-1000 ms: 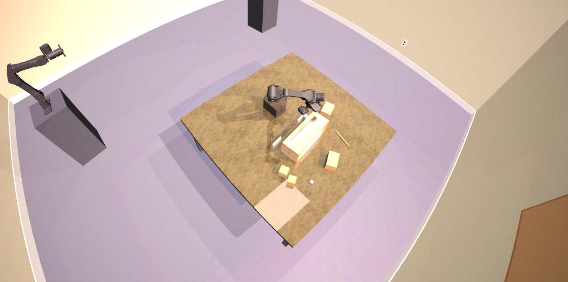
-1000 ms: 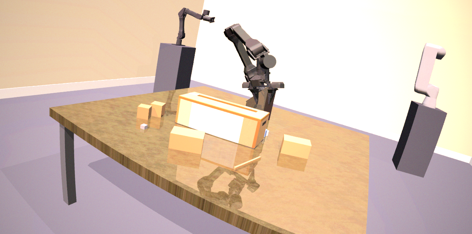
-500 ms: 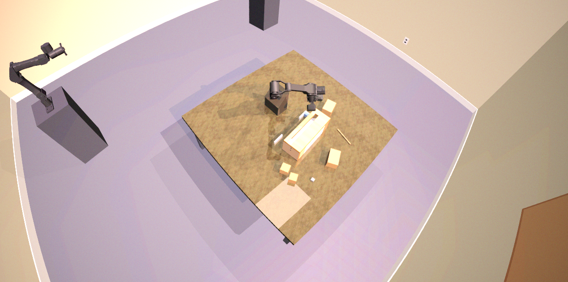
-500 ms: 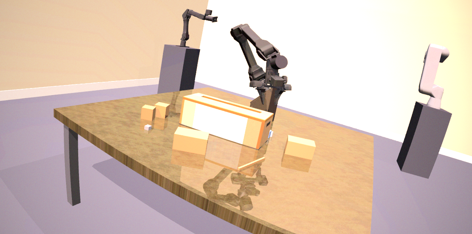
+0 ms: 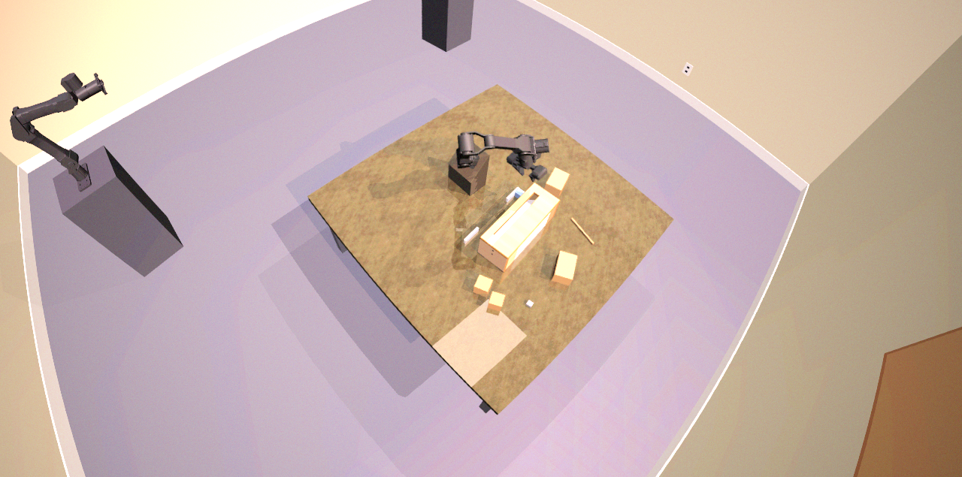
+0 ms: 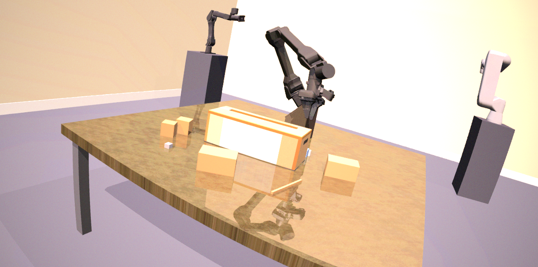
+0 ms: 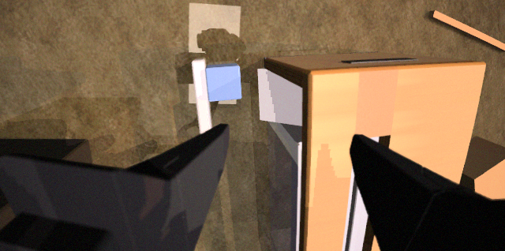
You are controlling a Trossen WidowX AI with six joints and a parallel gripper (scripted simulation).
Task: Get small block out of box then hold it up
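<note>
My gripper tip is 14 cm above the light-blue block and 3 cm past it. Also, from my gripper tip: thin wooden stick (31 cm ahead, 16 cm below, 6 cm to the left); clear-fronted box (16 cm to the right, 10 cm below, 6 cm ahead).
</note>
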